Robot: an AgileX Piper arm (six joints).
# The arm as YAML. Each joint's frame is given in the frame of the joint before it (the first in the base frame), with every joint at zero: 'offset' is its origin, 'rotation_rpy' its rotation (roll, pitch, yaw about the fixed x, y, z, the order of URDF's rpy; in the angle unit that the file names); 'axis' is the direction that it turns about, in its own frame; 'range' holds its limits. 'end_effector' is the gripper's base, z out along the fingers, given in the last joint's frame.
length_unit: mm
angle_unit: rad
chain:
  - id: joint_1
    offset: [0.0, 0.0, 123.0]
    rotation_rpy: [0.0, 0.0, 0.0]
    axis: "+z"
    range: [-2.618, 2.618]
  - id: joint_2
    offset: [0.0, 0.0, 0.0]
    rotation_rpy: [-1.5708, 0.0, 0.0]
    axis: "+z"
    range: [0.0, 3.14]
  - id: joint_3
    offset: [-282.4, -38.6, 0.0]
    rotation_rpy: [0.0, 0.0, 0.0]
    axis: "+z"
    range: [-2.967, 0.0]
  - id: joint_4
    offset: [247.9, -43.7, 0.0]
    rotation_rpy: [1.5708, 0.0, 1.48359]
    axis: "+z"
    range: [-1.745, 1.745]
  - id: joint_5
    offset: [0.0, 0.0, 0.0]
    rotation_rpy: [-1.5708, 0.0, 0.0]
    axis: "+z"
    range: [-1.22, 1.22]
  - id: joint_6
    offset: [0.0, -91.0, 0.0]
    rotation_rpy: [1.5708, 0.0, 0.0]
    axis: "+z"
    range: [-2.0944, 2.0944]
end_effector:
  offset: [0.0, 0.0, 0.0]
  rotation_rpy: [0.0, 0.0, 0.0]
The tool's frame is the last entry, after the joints.
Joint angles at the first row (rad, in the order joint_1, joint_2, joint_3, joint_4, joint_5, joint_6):
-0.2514, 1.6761, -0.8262, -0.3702, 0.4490, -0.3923
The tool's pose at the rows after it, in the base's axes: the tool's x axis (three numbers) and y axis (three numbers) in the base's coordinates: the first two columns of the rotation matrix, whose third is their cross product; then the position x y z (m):
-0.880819 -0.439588 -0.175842 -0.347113 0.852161 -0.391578 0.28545 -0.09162 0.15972
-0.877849 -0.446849 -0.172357 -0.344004 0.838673 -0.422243 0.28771 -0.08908 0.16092
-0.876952 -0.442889 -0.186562 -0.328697 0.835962 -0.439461 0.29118 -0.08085 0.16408
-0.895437 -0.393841 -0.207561 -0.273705 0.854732 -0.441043 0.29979 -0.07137 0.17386
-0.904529 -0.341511 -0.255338 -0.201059 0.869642 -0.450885 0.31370 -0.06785 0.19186
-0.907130 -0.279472 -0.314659 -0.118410 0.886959 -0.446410 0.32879 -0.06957 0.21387
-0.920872 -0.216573 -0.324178 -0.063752 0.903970 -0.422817 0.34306 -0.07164 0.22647
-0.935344 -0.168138 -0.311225 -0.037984 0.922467 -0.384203 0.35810 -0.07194 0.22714
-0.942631 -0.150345 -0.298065 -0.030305 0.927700 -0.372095 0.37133 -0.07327 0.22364
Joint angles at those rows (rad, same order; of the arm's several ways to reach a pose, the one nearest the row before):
-0.2514, 1.6771, -0.8251, -0.4666, 0.4480, -0.2913
-0.2318, 1.6771, -0.8250, -0.5517, 0.4468, -0.2055
-0.1956, 1.6715, -0.8284, -0.6062, 0.4538, -0.1174
-0.1504, 1.6703, -0.8729, -0.6104, 0.5137, -0.0301
-0.1260, 1.6703, -0.9508, -0.6050, 0.5689, 0.0322
-0.1230, 1.6749, -1.0492, -0.5714, 0.6225, 0.0594
-0.1230, 1.7081, -1.1510, -0.5165, 0.7015, 0.0560
-0.1230, 1.7643, -1.2391, -0.4523, 0.7622, 0.0381
-0.1230, 1.8172, -1.3032, -0.4325, 0.7921, 0.0323

